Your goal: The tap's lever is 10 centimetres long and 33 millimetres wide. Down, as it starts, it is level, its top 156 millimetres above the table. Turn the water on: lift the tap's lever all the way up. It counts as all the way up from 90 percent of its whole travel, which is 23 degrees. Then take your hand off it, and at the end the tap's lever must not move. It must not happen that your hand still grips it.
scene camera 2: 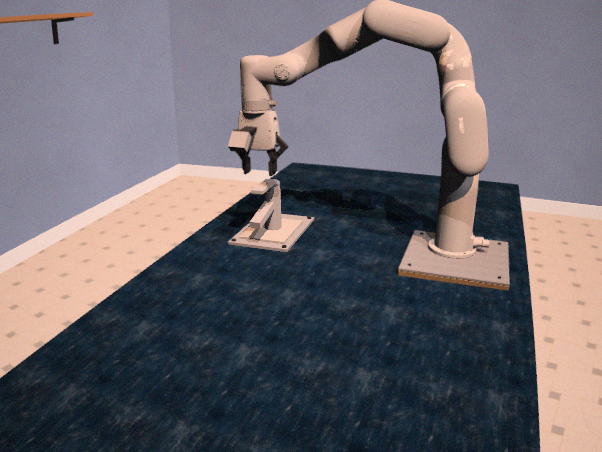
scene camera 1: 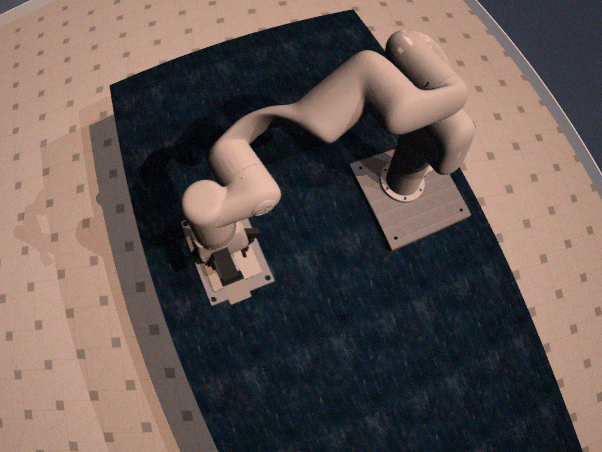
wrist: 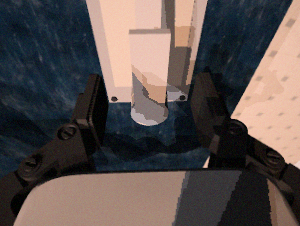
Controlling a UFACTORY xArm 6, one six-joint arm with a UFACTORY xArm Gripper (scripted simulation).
Note:
In view: the gripper [scene camera 2: 259,174] and a tap lever [wrist: 149,48].
The gripper shows as well in scene camera 1 [scene camera 1: 227,257] and in the wrist view [wrist: 149,88].

